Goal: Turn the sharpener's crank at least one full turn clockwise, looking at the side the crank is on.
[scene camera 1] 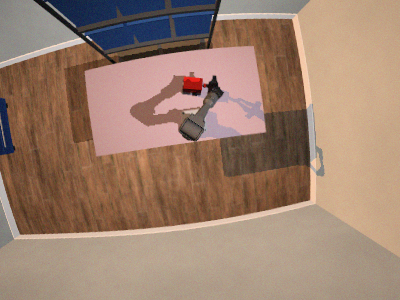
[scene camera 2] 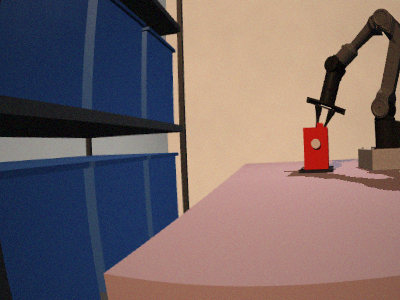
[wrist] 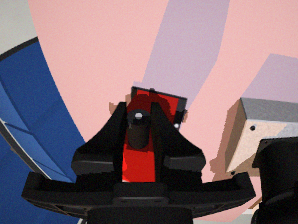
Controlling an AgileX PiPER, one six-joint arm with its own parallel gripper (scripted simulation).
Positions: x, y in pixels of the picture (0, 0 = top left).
A red sharpener (scene camera 2: 315, 139): 88 cm from the lens.
